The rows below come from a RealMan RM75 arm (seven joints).
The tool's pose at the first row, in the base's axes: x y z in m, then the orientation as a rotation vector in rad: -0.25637 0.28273 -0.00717 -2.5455 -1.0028 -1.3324
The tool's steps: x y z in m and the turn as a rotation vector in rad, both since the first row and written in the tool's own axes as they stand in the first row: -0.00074 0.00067 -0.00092 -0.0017 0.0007 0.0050; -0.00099 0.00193 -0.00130 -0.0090 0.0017 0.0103; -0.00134 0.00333 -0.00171 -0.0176 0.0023 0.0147; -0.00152 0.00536 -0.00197 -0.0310 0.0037 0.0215; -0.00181 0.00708 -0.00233 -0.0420 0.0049 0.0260; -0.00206 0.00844 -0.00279 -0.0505 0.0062 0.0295; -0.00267 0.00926 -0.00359 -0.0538 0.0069 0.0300; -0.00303 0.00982 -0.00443 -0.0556 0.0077 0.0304; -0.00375 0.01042 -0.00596 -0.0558 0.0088 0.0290; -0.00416 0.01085 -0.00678 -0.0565 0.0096 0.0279
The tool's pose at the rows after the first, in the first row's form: -0.25691 0.28149 -0.00703 -2.5469 -0.9949 -1.3334; -0.25653 0.28024 -0.00673 -2.5521 -0.9843 -1.3393; -0.25613 0.27883 -0.00646 -2.5584 -0.9744 -1.3460; -0.25518 0.27706 -0.00602 -2.5676 -0.9588 -1.3571; -0.25452 0.27544 -0.00567 -2.5750 -0.9475 -1.3666; -0.25414 0.27408 -0.00530 -2.5803 -0.9385 -1.3743; -0.25446 0.27284 -0.00510 -2.5821 -0.9362 -1.3777; -0.25485 0.27191 -0.00475 -2.5826 -0.9347 -1.3800; -0.25586 0.27051 -0.00424 -2.5816 -0.9364 -1.3818; -0.25634 0.26967 -0.00396 -2.5811 -0.9376 -1.3836
